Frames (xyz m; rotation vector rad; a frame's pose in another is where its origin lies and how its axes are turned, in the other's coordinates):
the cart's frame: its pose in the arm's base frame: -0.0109 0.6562 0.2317 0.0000 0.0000 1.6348
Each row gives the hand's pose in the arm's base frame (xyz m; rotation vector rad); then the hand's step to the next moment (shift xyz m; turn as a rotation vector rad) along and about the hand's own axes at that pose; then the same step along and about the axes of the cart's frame.
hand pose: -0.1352 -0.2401 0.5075 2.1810 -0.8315 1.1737
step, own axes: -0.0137 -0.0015 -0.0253 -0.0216 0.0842 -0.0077
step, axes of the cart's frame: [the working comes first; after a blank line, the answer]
step, axes of the arm's base frame: -0.0185 0.0221 0.0003 -0.0743 -0.0457 -0.0018

0.0232 0.0170 0.0003 -0.0409 0.0771 -0.0018
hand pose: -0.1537 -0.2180 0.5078 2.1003 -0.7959 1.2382
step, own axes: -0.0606 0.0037 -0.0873 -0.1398 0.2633 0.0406
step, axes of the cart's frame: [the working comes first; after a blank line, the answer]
step, axes of the arm's base frame: -0.0753 0.0729 -0.0179 -0.2248 -0.1749 -0.0968

0.0776 0.0705 -0.0179 -0.1602 0.2356 -0.0968
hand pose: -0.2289 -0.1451 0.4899 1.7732 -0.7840 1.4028
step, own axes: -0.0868 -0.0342 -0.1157 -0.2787 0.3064 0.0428
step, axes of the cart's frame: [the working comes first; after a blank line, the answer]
step, axes of the arm's base frame: -0.0522 0.1174 -0.0747 -0.2894 -0.1973 -0.2252

0.1205 0.0446 -0.0747 -0.1784 0.3014 -0.2252
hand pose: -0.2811 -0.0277 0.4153 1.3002 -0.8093 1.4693
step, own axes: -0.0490 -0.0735 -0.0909 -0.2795 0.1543 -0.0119
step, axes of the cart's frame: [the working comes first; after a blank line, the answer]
step, axes of the arm's base frame: 0.0379 0.0948 -0.0751 -0.1632 -0.1010 -0.2555

0.0922 -0.0439 -0.0751 -0.0903 0.1693 -0.2555
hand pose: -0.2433 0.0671 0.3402 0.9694 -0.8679 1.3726
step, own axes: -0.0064 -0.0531 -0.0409 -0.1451 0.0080 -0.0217
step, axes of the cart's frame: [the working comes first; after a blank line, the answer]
step, axes of the arm's base frame: 0.0506 0.0374 -0.0239 -0.0136 -0.0353 -0.1420

0.0341 -0.0529 -0.0239 -0.0344 0.0158 -0.1420
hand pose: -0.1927 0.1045 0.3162 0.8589 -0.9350 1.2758
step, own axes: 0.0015 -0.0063 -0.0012 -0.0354 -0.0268 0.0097
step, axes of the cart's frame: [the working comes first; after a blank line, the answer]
step, axes of the arm's base frame: 0.0065 0.0010 0.0008 0.0239 -0.0253 -0.0292

0.0006 -0.0065 0.0008 -0.0268 -0.0222 -0.0292
